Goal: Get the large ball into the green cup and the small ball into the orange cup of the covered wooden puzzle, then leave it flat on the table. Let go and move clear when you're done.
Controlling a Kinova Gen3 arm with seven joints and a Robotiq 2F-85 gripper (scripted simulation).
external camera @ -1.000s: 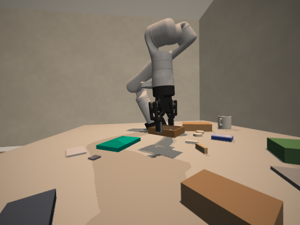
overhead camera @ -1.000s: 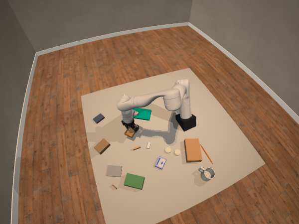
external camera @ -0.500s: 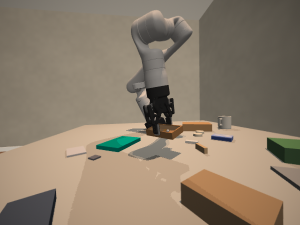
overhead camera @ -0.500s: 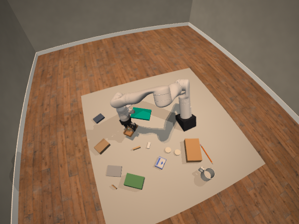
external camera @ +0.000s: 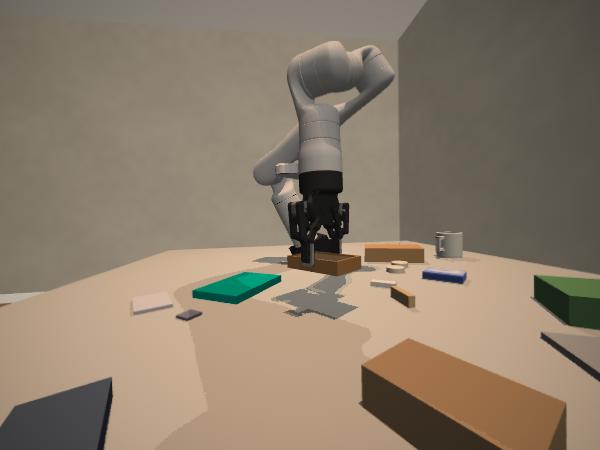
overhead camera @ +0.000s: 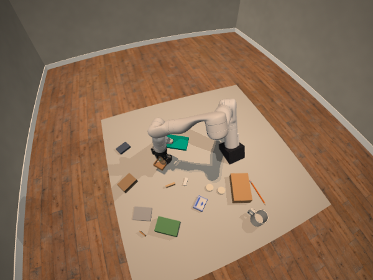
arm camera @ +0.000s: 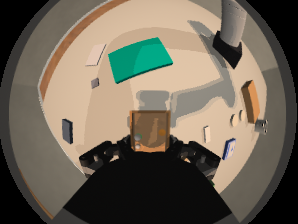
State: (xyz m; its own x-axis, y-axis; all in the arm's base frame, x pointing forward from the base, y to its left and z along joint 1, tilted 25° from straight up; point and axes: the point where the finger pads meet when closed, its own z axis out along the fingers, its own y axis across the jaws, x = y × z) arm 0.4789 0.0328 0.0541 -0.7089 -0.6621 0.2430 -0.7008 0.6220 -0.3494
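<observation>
The small wooden block is 10 mm behind my hand, 140 mm to the left of it and 80 mm below it. Also, from my hand: teal slab: 130 mm behind, 170 mm to the right, 80 mm below; then covered wooden puzzle: 20 mm below; then white block: 110 mm behind, 140 mm to the left, 90 mm below.
</observation>
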